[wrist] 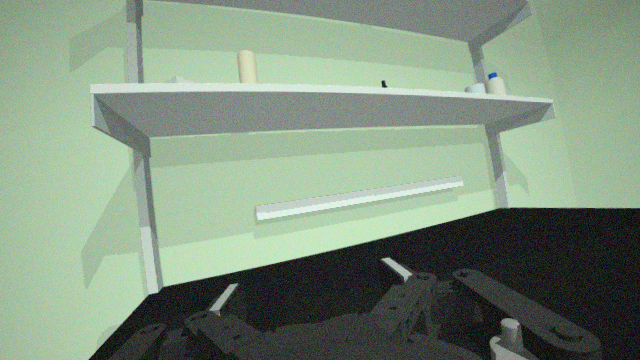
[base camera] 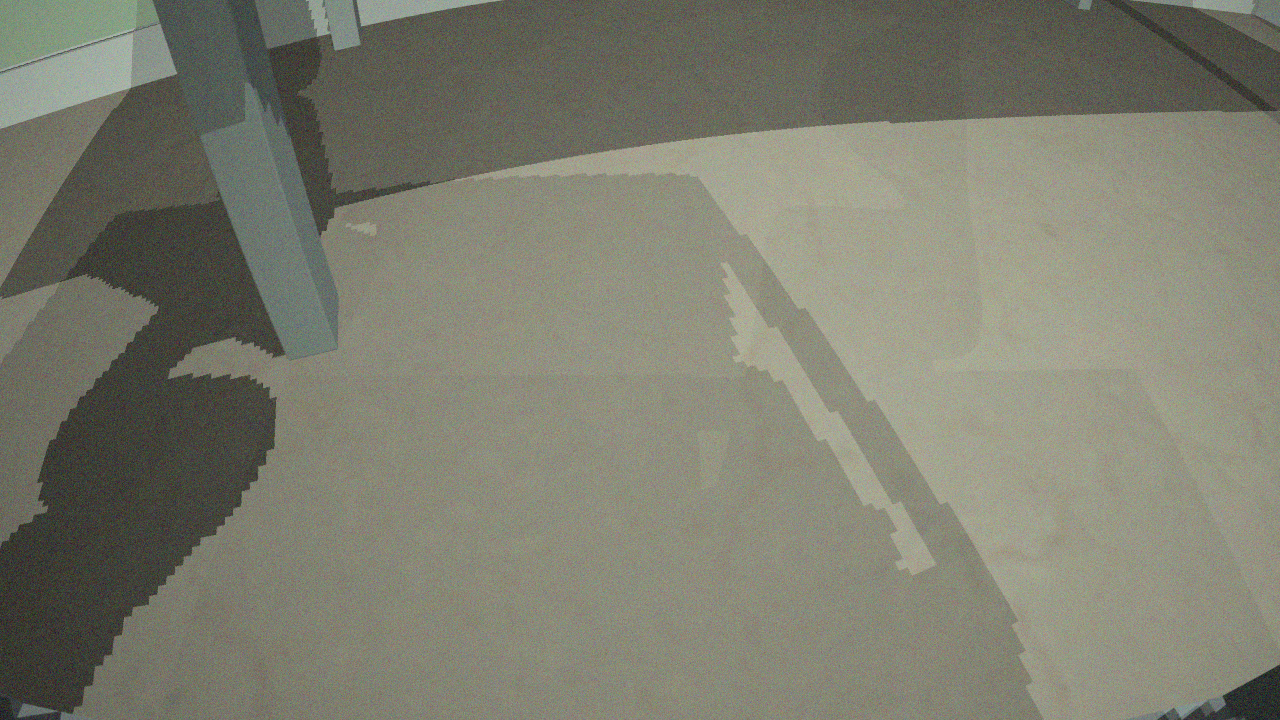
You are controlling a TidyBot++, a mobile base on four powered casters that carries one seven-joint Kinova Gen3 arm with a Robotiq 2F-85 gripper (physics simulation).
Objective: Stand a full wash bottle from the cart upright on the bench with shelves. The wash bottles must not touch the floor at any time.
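Frame: origin at the arm's base, x back, y left, z down, level; centimetres.
Seen in the pictures: gripper, fingertip midpoint: point(wrist: 313, 286).
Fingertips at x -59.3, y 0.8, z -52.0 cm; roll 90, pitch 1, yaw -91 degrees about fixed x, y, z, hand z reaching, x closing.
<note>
A point is followed by its place in that frame.
My gripper point(wrist: 313, 286) @[x -59.3, y 0.8, z -51.9 cm] is open, with its two pale fingertips wide apart and no object seen between them. It is over the black top of the bench point(wrist: 565, 245) @[x -93.8, y -59.8, z -36.5 cm] in the wrist view. The shelves stand above the back of the bench: the lower shelf point(wrist: 320, 111) and part of the upper shelf point(wrist: 350, 14) show. No wash bottle shows in the area between the fingers, and the gripper's own body hides the bench just below it. The cart does not show in either view.
A cream cylinder point(wrist: 247, 67) @[x -108.0, y 11.9, z -94.7 cm], a small black item point(wrist: 384, 84) @[x -117.9, y -30.2, z -90.0 cm], a pale blue item point(wrist: 475, 89) @[x -127.2, y -71.0, z -89.1 cm] and a white bottle with a blue cap point(wrist: 496, 85) @[x -135.7, y -89.1, z -93.3 cm] are on the lower shelf. A white rail point(wrist: 360, 198) @[x -128.3, y -18.9, z -53.3 cm] runs along the wall. A grey leg point(base camera: 268, 223) @[x -44.4, y 21.5, z 28.2 cm] stands on the floor point(base camera: 537, 447) @[x -36.7, y 4.9, z 39.7 cm], front left.
</note>
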